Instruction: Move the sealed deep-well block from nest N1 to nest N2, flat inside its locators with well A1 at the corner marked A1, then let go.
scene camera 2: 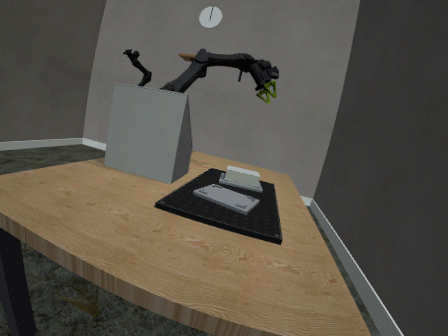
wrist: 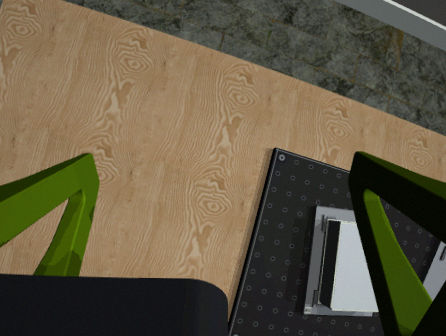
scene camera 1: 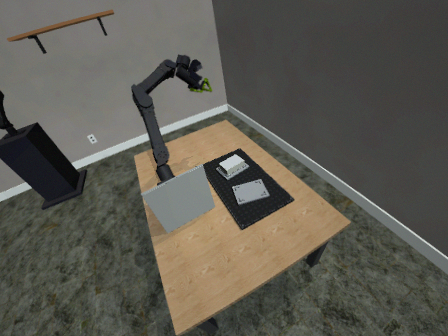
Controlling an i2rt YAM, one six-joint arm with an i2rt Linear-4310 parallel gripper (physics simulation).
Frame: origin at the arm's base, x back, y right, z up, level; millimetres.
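Seen in the pictures: gripper, fingertip midpoint: (scene camera 2: 272, 100) (wrist: 223, 167) (scene camera 1: 207, 91); arm's base at its link origin: (scene camera 2: 152, 113) (scene camera 1: 169, 182).
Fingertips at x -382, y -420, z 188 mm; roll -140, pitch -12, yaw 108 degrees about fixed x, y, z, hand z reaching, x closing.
Pixels of each thing's top centre, then the offset from my fingertips to it. Level surfaces: height alone.
- sealed deep-well block at its top centre: (wrist: 361, 268) (scene camera 2: 243, 170) (scene camera 1: 231, 161) dy +295, dx +29, dz -329 mm
- nest N1 at its top centre: (wrist: 347, 263) (scene camera 2: 241, 179) (scene camera 1: 232, 166) dy +295, dx +29, dz -365 mm
- Nest N2 at its top centre: (scene camera 2: 228, 194) (scene camera 1: 250, 190) dy +510, dx +33, dz -365 mm
- black perforated board at its top centre: (wrist: 397, 279) (scene camera 2: 234, 190) (scene camera 1: 240, 180) dy +406, dx +33, dz -382 mm
- wooden table at its surface level: dz -396 mm
The sealed deep-well block (scene camera 1: 233, 163) (scene camera 2: 242, 177) (wrist: 352, 270), white-topped with a dark strip along one side in the wrist view, sits in nest N1 (scene camera 1: 230, 175) (scene camera 2: 240, 186) (wrist: 312, 270), a grey plate. Nest N2 (scene camera 1: 251, 192) (scene camera 2: 226, 196) (wrist: 436, 270) is a flat grey plate with small corner locators and holds no block. My gripper (scene camera 1: 202, 87) (scene camera 2: 266, 93) (wrist: 223, 167) is open and empty, high above the table and well away from the block. In the wrist view the right finger hides part of the block and most of N2. Well A1 cannot be made out.
Both nests stand on a black perforated board (scene camera 1: 244, 217) (scene camera 2: 215, 221) (wrist: 270, 240) on the wooden table (scene camera 1: 235, 265) (scene camera 2: 150, 250) (wrist: 150, 175). A tall grey panel-sided box (scene camera 1: 182, 200) (scene camera 2: 145, 130) stands near the arm's base, beside the board. Walls rise beyond the table.
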